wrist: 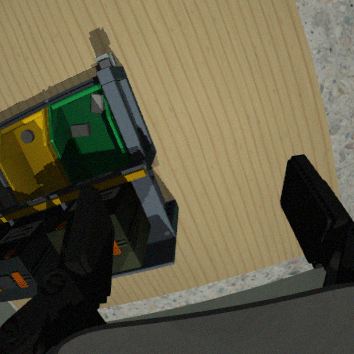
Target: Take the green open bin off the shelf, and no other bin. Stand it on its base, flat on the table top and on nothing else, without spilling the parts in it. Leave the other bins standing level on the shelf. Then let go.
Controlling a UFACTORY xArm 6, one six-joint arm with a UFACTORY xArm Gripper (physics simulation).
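Frame: origin at the arm's base, x ahead, y left, z up, level; metres.
Seen in the pictures: gripper, between the fingertips: [195,193].
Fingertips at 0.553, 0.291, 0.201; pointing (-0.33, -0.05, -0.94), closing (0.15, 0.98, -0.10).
A point is followed by its place in that frame, as x, y, z.
The green open bin [92,152] {0.587, 0.103, -0.132} sits in the shelf [125,110] {0.529, 0.205, -0.057} at the left of the wrist view, at the end of its row beside the shelf's grey side frame. Two small grey parts, one [97,103] {0.510, 0.148, -0.117} near the rim and one [80,130] {0.542, 0.104, -0.117} further in, show inside it. A yellow open bin [20,167] {0.568, -0.030, -0.104} with a round grey part stands right beside it. My gripper [195,193] {0.553, 0.291, 0.201} is wide open and empty. Its left finger hangs over the shelf's dark boxes, just below the green bin in the view; its right finger is over the table to the right of the shelf.
A dark olive case [134,230] {0.664, 0.187, 0.029} with an orange latch and a dark grey case [12,272] {0.653, 0.039, 0.091} stand on the shelf's other side, partly behind the left finger. The wooden table top [225,100] {0.566, 0.346, -0.141} extends right of the shelf to its edge, with speckled floor [332,60] beyond.
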